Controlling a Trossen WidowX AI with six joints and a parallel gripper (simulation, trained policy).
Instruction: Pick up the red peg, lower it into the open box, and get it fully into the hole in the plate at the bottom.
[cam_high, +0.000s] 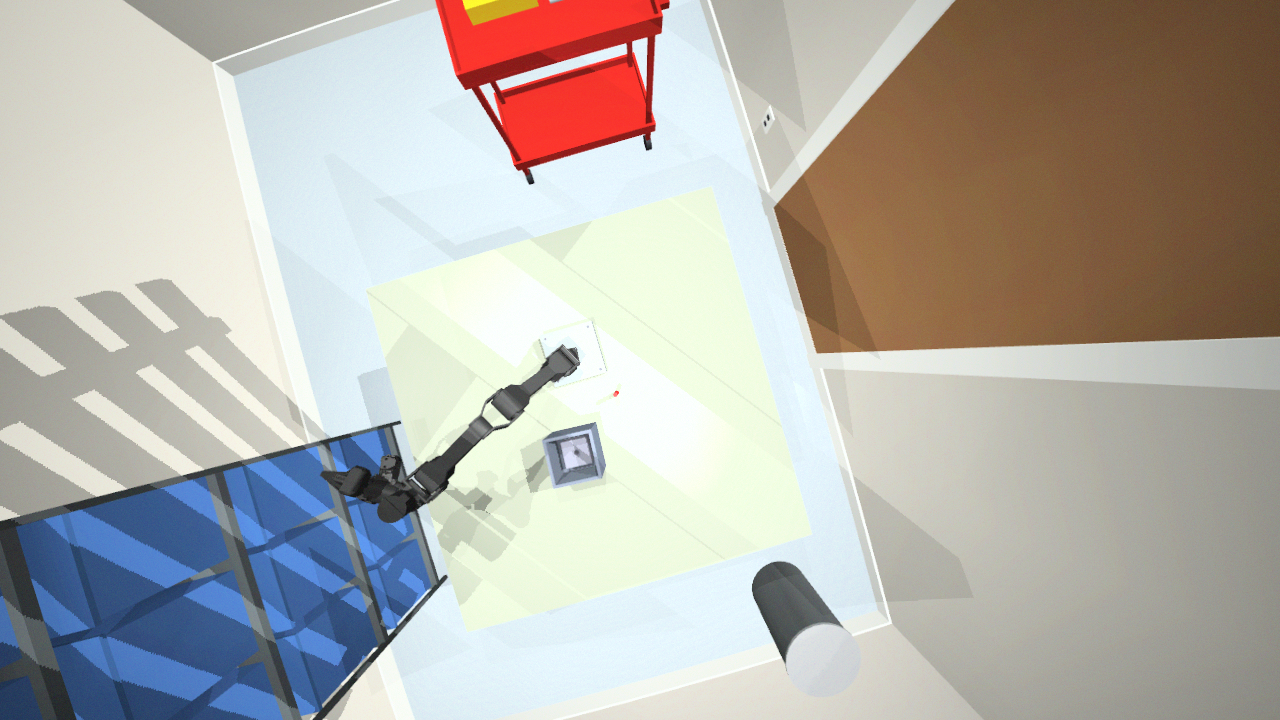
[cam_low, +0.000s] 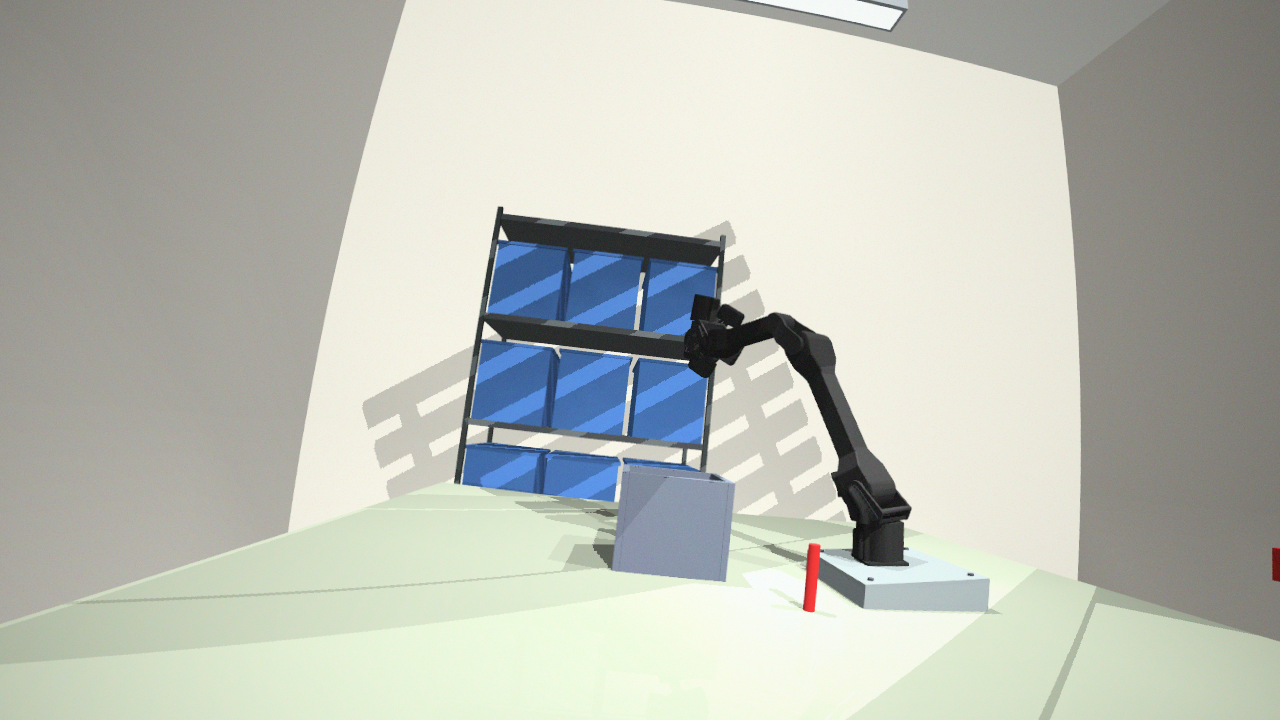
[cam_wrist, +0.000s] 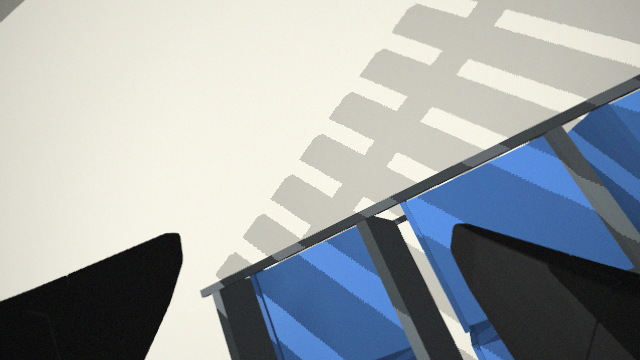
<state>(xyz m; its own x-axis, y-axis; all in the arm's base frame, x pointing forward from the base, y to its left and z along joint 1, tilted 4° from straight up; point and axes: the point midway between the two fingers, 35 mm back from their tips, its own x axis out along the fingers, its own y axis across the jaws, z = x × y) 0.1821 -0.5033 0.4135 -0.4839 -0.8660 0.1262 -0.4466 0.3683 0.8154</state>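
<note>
Now: gripper tip 660 mm to the right of the red peg, 410 mm above it and 50 mm past it.
</note>
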